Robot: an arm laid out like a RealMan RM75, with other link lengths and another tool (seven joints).
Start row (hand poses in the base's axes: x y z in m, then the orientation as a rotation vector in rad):
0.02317, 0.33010, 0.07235, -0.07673, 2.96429, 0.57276
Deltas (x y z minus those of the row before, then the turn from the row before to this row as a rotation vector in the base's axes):
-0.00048, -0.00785, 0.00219, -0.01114, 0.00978, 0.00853
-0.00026, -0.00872, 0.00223, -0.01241, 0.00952, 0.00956
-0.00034, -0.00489, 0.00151, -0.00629, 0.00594, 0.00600
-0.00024, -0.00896, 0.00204, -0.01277, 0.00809, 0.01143
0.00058, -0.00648, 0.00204, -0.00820, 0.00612, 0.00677
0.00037, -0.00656, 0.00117, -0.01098, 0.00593, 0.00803
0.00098, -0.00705, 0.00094, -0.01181, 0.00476, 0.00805
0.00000, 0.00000, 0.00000, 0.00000, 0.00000, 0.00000
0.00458, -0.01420, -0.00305, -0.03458, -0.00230, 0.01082
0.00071, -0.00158, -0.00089, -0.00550, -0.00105, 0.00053
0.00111, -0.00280, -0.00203, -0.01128, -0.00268, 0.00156
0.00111, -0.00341, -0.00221, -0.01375, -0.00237, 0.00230
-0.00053, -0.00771, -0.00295, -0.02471, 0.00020, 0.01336
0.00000, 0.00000, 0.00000, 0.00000, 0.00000, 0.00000
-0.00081, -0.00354, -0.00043, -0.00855, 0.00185, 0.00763
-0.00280, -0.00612, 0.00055, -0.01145, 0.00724, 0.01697
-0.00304, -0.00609, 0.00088, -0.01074, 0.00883, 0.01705
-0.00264, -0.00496, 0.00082, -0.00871, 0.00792, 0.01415
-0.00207, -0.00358, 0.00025, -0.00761, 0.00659, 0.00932
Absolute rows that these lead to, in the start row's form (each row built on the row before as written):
0.02269, 0.32225, 0.07454, -0.08790, 2.97825, 0.55932
0.02243, 0.31353, 0.07677, -0.10086, 2.99236, 0.54392
0.02209, 0.30864, 0.07828, -0.10893, 3.00067, 0.53641
0.02185, 0.29968, 0.08032, -0.12519, 3.01349, 0.52012
0.02243, 0.29320, 0.08236, -0.13462, 3.02248, 0.50973
0.02280, 0.28664, 0.08353, -0.14620, 3.03214, 0.49514
0.02378, 0.27959, 0.08447, -0.15814, 3.04078, 0.47895
0.02378, 0.27959, 0.08447, -0.15814, 3.04078, 0.47895
0.02836, 0.26539, 0.08142, -0.17676, 3.04873, 0.42677
0.02907, 0.26381, 0.08053, -0.17800, 3.04918, 0.41823
0.03018, 0.26101, 0.07850, -0.18135, 3.04954, 0.40064
0.03129, 0.25760, 0.07629, -0.18590, 3.05073, 0.37941
0.03076, 0.24989, 0.07334, -0.20761, 3.05704, 0.34269
0.03076, 0.24989, 0.07334, -0.20761, 3.05704, 0.34269
0.02995, 0.24635, 0.07291, -0.21956, 3.06084, 0.33048
0.02715, 0.24023, 0.07346, -0.24556, 3.07035, 0.31542
0.02411, 0.23414, 0.07434, -0.27167, 3.08098, 0.30166
0.02147, 0.22918, 0.07516, -0.29341, 3.09013, 0.29059
0.01940, 0.22560, 0.07541, -0.30777, 3.09784, 0.28068

